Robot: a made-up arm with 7 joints. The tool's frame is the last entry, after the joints. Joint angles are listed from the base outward. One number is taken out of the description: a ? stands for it. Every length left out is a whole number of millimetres.
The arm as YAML. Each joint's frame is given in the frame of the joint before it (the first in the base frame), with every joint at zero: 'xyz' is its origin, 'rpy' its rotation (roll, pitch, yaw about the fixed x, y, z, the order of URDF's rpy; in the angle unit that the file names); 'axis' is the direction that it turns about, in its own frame. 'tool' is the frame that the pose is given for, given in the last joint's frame.
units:
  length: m
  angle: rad
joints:
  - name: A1
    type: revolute
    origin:
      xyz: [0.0, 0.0, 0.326]
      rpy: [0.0, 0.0, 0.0]
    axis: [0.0, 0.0, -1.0]
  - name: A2
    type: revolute
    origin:
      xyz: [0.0, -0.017, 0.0]
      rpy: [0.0, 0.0, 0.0]
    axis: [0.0, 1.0, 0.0]
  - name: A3
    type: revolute
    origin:
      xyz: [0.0, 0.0, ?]
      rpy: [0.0, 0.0, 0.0]
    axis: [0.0, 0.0, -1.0]
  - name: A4
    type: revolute
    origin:
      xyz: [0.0, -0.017, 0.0]
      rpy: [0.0, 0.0, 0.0]
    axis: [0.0, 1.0, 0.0]
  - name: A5
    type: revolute
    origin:
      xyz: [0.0, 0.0, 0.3]
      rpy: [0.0, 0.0, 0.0]
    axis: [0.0, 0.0, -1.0]
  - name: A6
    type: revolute
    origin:
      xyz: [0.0, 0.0, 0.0]
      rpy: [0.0, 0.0, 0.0]
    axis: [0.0, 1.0, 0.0]
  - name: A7
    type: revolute
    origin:
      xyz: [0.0, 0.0, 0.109]
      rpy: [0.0, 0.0, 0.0]
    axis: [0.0, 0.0, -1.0]
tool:
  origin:
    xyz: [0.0, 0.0, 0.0]
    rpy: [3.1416, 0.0, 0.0]
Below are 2 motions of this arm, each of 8 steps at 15 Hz.
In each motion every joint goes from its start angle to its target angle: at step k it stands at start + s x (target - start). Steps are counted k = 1, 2, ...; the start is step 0. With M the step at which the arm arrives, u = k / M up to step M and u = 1 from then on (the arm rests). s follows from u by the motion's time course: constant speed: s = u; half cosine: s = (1 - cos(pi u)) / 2; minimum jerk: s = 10 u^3 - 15 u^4 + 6 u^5.
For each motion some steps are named. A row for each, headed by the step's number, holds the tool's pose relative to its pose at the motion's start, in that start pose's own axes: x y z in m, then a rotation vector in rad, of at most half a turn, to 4 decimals.
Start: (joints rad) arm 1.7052 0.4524 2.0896 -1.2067 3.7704 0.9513 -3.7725
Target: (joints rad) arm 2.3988 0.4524 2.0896 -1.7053 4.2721 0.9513 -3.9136
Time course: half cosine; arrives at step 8
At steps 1, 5, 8:
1: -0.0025 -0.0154 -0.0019 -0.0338 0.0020 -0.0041
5: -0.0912 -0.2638 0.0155 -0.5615 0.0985 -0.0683
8: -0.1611 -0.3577 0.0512 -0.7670 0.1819 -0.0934

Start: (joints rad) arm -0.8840 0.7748 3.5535 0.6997 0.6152 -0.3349 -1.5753
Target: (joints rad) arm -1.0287 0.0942 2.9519 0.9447 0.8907 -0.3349 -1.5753
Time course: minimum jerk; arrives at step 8
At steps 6, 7, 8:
6: 0.6287 0.2453 0.1108 0.2893 -0.7992 -0.4896
7: 0.6828 0.2494 0.1439 0.3084 -0.8735 -0.5459
8: 0.6925 0.2498 0.1503 0.3118 -0.8870 -0.5565

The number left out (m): 0.635
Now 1 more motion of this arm.
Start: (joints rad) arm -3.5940 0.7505 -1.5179 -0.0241 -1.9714 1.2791 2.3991
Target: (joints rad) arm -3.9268 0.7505 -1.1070 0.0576 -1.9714 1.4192 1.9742
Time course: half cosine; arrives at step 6
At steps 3, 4, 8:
3: 0.0835 -0.0908 0.0377 -0.0986 -0.0714 -0.3339
4: 0.1193 -0.1413 0.0547 -0.1466 -0.1086 -0.5047
8: 0.1508 -0.1944 0.0702 -0.1942 -0.1472 -0.6772

